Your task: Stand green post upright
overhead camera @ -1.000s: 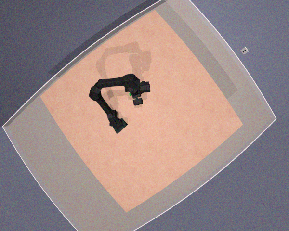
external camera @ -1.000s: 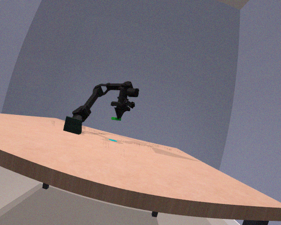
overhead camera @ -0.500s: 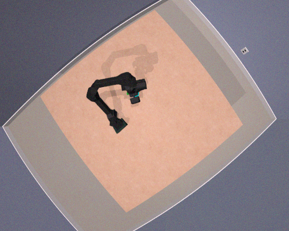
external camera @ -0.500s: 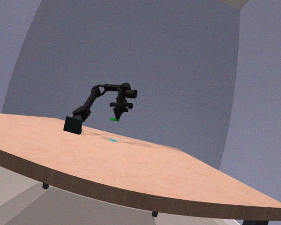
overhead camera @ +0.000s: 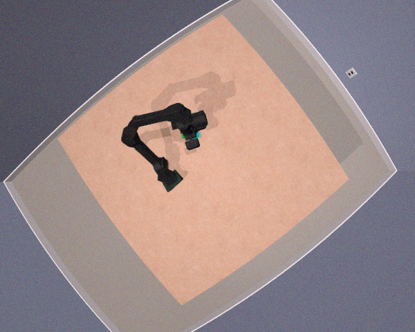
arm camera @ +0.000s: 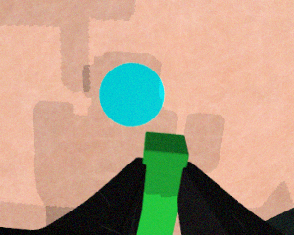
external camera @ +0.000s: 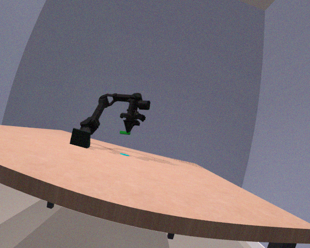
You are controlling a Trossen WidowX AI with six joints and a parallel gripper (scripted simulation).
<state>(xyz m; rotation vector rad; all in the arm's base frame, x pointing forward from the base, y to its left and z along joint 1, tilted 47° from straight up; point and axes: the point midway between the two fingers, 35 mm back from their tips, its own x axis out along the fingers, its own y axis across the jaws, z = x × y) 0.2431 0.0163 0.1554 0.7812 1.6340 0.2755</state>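
Now: gripper tip 1 cm short of the cyan circle and 13 cm above it. Round my gripper tip: green post 2 cm behind, 1 cm to the left.
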